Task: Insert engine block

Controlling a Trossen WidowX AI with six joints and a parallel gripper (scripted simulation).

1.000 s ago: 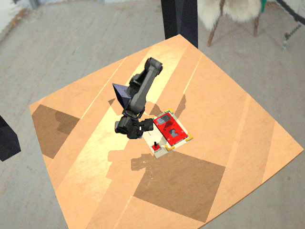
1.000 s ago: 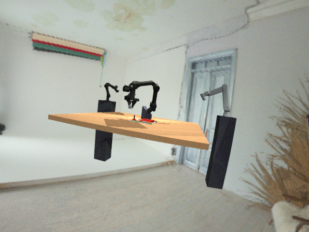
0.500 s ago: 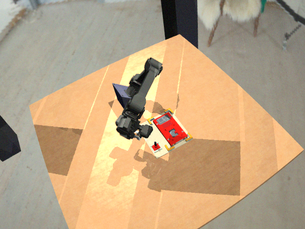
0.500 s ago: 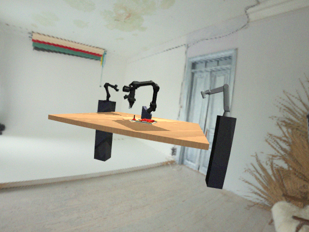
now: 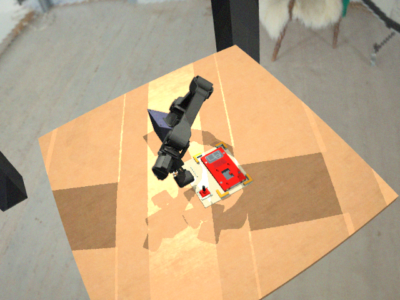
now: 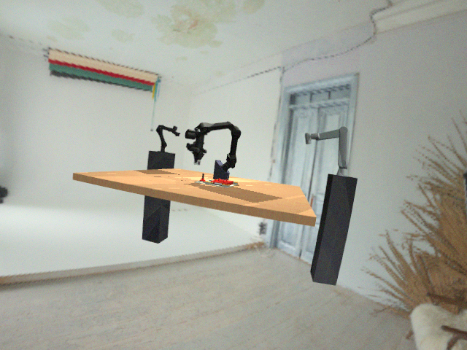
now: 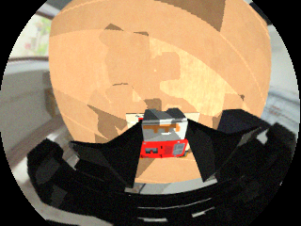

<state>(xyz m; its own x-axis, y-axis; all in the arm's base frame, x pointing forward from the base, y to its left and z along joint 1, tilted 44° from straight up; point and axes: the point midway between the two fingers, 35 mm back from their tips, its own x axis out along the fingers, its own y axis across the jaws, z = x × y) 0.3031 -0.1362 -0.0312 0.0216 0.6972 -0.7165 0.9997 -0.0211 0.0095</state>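
The black upright stick lies 9 cm below my gripper tip, 7 cm to the left of it and 5 cm ahead of it. Also, from my gripper tip: engine block: right at my gripper tip.
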